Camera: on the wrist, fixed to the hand. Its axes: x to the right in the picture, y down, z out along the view.
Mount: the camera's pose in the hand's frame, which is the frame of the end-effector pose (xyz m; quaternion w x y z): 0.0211 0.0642 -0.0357 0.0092 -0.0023 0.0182 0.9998
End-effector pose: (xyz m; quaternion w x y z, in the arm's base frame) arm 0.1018 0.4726 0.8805 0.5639 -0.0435 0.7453 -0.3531
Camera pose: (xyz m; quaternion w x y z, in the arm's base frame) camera 0.0845 0.5278 0.8306 0.3445 0.7499 0.0614 0.5614
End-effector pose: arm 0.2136 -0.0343 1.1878 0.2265 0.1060 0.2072 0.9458
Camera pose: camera 0.1599 -0.0887 1.1865 0.9470 -0.1904 0.1021 -0.2376
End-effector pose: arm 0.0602 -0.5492 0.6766 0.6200 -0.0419 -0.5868 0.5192
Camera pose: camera 0.0447 -0.4853 0.6376 0.5028 0.5979 -0.0466 -0.6225
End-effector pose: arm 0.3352 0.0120 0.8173 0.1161 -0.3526 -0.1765 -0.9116
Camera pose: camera 0.3200 -0.0627 0.8225 0.9149 -0.1634 0.3551 0.1009
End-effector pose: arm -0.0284 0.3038 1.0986 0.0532 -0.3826 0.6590 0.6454
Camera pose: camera -0.0649 0.2547 1.1445 0.6576 -0.6435 -0.3881 -0.0537
